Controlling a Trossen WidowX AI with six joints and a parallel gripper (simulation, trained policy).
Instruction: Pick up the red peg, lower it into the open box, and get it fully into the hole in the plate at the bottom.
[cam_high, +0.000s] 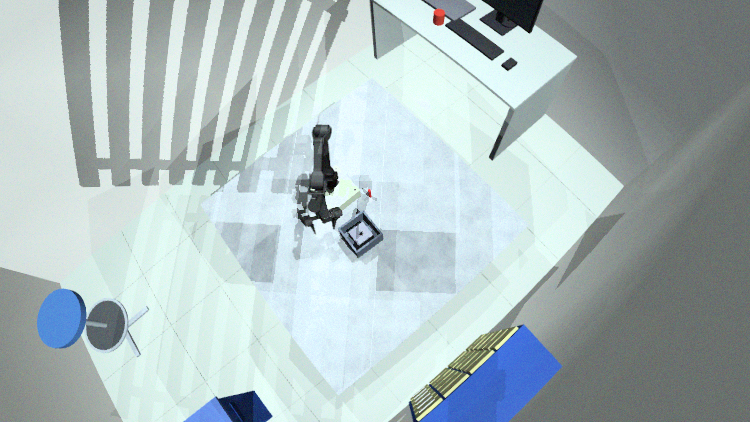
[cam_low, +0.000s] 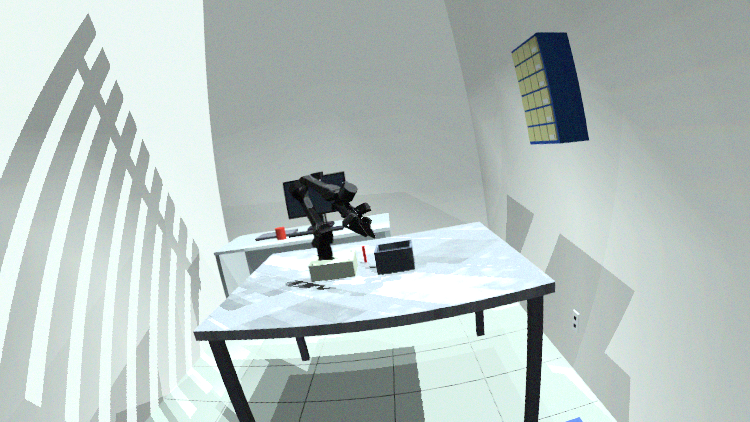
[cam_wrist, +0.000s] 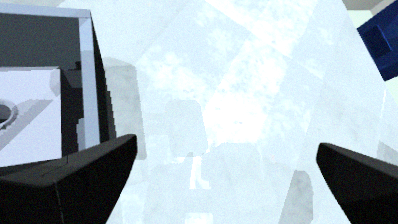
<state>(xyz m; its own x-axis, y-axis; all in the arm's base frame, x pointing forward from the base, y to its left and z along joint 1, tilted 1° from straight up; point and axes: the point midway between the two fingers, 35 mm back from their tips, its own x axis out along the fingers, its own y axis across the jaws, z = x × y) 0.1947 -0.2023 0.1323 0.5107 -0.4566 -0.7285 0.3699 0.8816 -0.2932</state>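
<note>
The red peg is 3 cm behind my gripper tip, 32 cm to the left of it and 14 cm below it. Also, from my gripper tip: grey-blue box 9 cm ahead, 13 cm to the left, 15 cm below; then pale plate 9 cm ahead, 13 cm to the left, 13 cm below.
</note>
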